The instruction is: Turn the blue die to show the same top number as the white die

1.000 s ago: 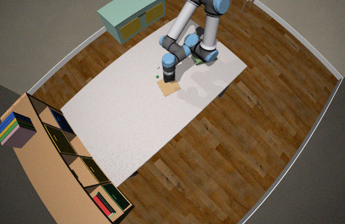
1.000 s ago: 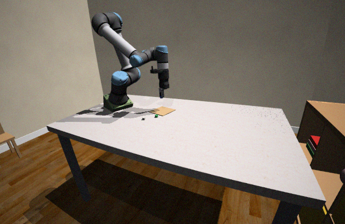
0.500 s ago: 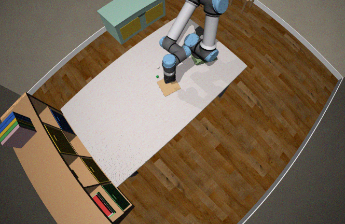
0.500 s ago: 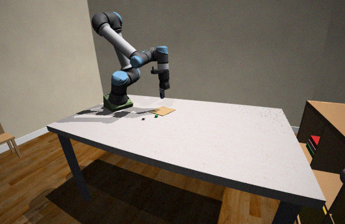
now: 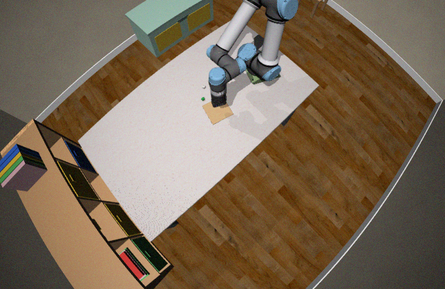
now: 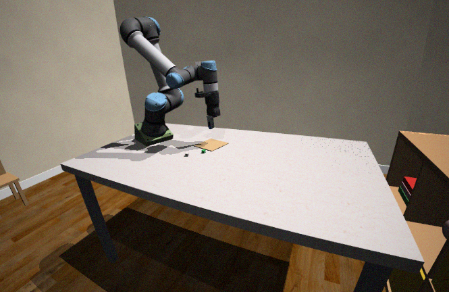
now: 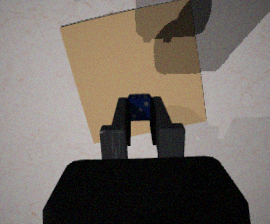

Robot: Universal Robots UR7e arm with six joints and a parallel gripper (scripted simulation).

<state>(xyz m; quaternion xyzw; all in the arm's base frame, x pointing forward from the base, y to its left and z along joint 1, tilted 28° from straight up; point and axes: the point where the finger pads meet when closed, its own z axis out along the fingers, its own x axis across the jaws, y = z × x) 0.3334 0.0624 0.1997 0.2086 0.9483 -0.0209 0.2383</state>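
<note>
My gripper is now 20 mm above the blue die. Also, from my hand: green die (120 mm to the right, 110 mm below, 10 mm ahead); white die (180 mm to the right, 110 mm below, 60 mm behind); tan mat (120 mm below, 10 mm to the right).
</note>
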